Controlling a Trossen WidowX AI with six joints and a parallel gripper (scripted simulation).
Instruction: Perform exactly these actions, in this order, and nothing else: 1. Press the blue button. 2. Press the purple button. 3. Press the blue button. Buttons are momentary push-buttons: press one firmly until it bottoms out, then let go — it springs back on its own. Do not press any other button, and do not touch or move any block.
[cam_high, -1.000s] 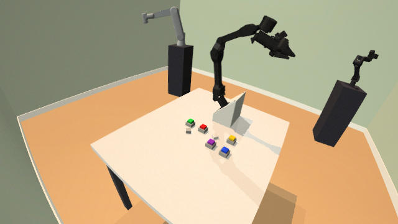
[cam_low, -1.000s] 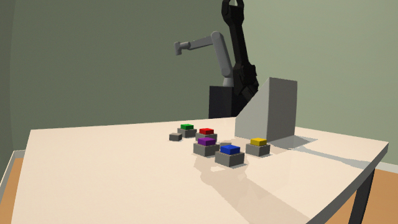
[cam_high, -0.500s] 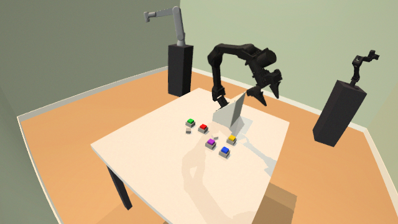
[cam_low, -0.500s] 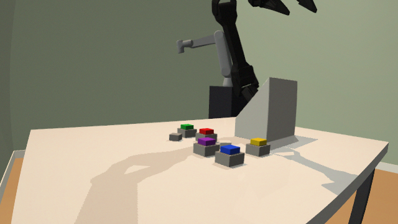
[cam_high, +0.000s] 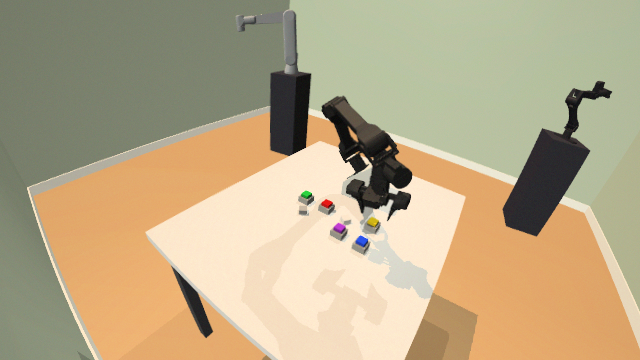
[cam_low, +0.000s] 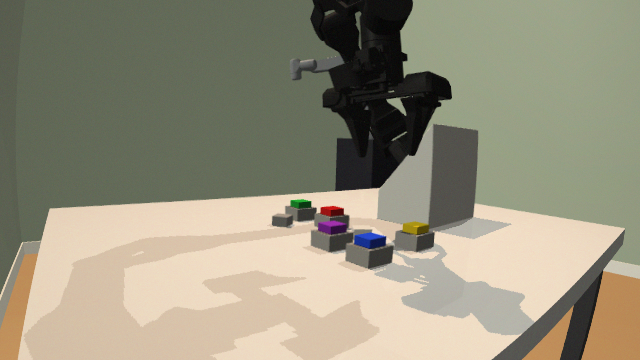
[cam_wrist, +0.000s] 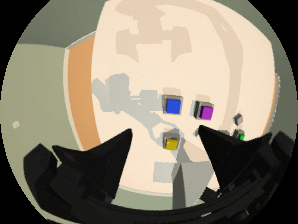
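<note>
Right now the blue button is 20 mm to the right of my gripper tip and 120 mm below it. Also, from my gripper tip: red button: 130 mm behind, 210 mm to the right, 120 mm below; yellow button: 120 mm behind, 20 mm to the right, 120 mm below; purple button: 20 mm behind, 110 mm to the right, 120 mm below.
</note>
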